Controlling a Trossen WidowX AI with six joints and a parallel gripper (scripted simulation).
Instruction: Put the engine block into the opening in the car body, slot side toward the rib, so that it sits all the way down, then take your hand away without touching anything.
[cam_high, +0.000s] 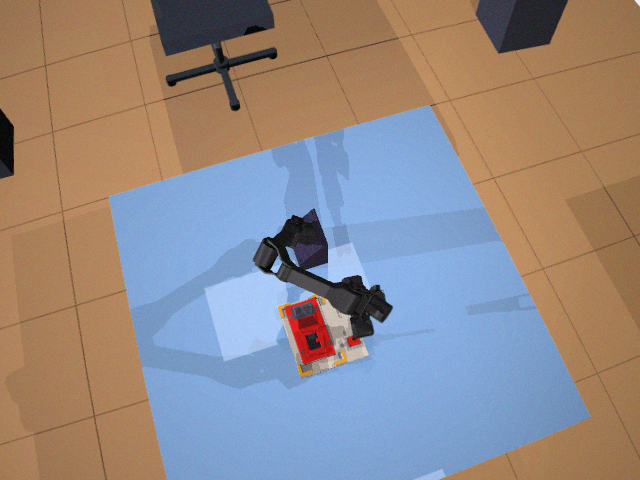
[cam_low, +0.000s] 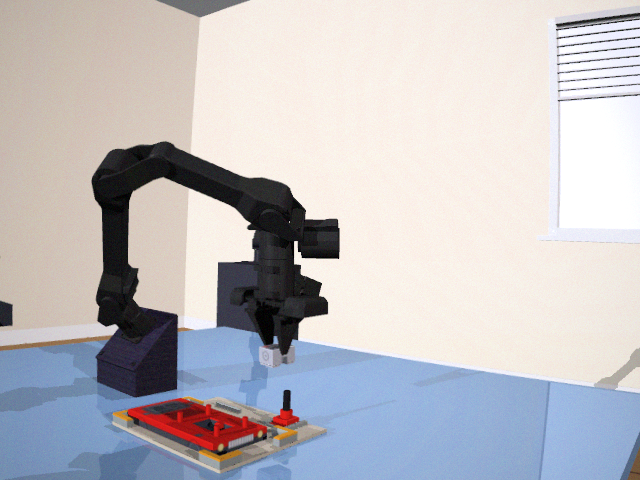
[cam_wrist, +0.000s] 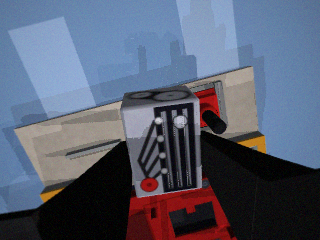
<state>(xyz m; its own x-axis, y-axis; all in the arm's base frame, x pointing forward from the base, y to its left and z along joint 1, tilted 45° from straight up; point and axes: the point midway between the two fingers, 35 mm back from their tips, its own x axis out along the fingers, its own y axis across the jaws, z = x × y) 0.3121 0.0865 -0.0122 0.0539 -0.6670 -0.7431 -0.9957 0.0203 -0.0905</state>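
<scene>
My gripper tip is now 5 cm short of the dark peg, 2 cm to the left of it and 8 cm above it. Round my gripper tip: grey engine block 1 cm below.
</scene>
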